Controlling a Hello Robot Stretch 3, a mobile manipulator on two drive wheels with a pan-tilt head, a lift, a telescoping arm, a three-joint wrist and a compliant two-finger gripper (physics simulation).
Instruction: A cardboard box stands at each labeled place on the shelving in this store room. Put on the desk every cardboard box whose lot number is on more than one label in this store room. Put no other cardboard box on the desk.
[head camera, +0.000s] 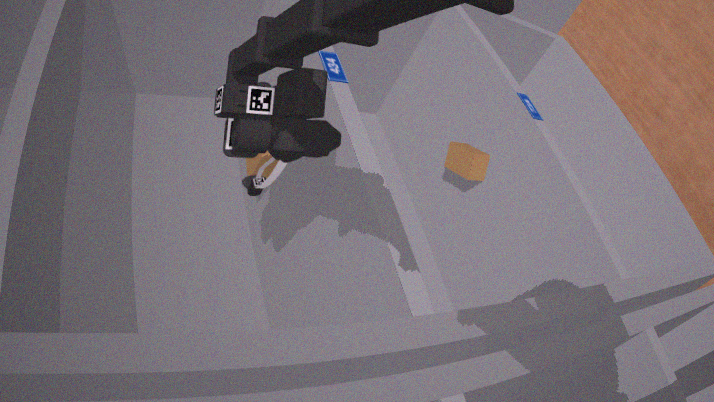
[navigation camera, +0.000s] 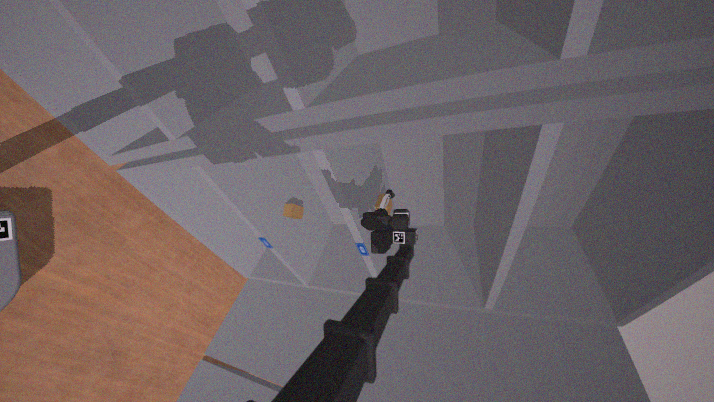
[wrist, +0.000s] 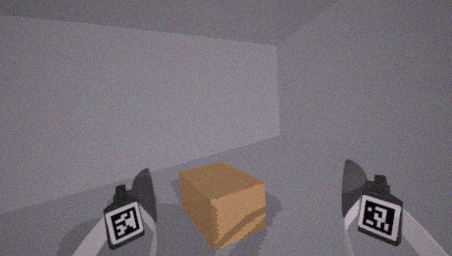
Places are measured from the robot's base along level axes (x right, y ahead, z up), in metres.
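Where they show: gripper, fingertip midpoint: (navigation camera: 390, 213).
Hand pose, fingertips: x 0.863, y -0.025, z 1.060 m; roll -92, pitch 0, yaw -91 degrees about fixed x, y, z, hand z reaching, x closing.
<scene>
Each offset is from my fingertips to the top centre of the thing. "*": to the spot under its first point. Level surfaces: height alone.
A cardboard box {dx +0.065, dy +0.030, dz -0.019 m} (head camera: 254, 164) (navigation camera: 378, 202) (wrist: 222, 202) sits on the shelf whose blue label {* dx -0.108, dy -0.119, dz -0.085 m} (head camera: 333, 66) (navigation camera: 362, 249) reads 434 in the head view. My gripper (wrist: 245, 183) is open. In the wrist view the box lies between and beyond the spread fingertips, nearer the left one, with gaps on both sides. In the head view the wrist and a finger partly cover this box. A second cardboard box {dx +0.047, dy +0.007, dz -0.476 m} (head camera: 467, 161) (navigation camera: 293, 209) stands on the neighbouring lower shelf, whose blue label {* dx -0.108, dy -0.119, dz -0.542 m} (head camera: 530, 106) (navigation camera: 265, 242) is too blurred to read. The desk does not show.
Grey shelf walls enclose the 434 compartment, with its back and side panels close ahead in the wrist view. The shelf's front edge (head camera: 395, 200) runs beside the wrist. The black arm (head camera: 320, 30) (navigation camera: 350, 335) reaches in across the shelving. Wooden floor {dz -1.059 m} (head camera: 650, 100) (navigation camera: 125, 300) lies outside.
</scene>
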